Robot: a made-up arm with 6 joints.
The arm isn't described. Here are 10 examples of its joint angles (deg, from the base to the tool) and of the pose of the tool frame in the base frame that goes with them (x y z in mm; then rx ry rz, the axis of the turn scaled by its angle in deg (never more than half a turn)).
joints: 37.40 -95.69 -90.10 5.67 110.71 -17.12
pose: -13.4 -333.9 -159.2 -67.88 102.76 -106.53
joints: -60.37 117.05 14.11 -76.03 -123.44 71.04
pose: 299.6 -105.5 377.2 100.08 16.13 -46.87
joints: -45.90 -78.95 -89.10 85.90 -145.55 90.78
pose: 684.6 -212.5 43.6 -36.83 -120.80 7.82
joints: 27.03 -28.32 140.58 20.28 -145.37 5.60
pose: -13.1 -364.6 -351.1 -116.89 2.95 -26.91
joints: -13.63 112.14 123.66 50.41 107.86 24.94
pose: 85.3 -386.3 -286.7 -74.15 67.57 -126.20
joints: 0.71 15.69 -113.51 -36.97 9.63 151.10
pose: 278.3 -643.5 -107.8 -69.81 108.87 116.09
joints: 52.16 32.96 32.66 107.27 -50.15 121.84
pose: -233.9 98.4 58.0 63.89 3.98 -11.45
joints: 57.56 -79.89 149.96 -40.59 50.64 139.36
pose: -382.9 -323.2 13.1 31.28 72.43 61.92
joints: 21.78 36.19 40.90 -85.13 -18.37 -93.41
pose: -164.3 53.8 204.1 -4.77 -5.73 94.47
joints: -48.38 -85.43 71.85 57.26 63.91 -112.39
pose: -43.3 -202.6 113.2 -15.88 -161.08 -34.84
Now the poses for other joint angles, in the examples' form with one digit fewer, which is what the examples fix.
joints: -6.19 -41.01 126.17 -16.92 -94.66 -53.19
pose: 393 -603 -2 -147.5 27.1 -87.1
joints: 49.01 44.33 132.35 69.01 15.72 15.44
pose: 166 -134 310 15.2 44.9 -66.8
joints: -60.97 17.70 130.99 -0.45 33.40 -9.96
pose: 86 -194 -133 -21.5 -76.2 40.6
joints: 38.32 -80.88 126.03 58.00 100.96 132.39
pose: -129 -27 391 59.0 131.6 -36.6
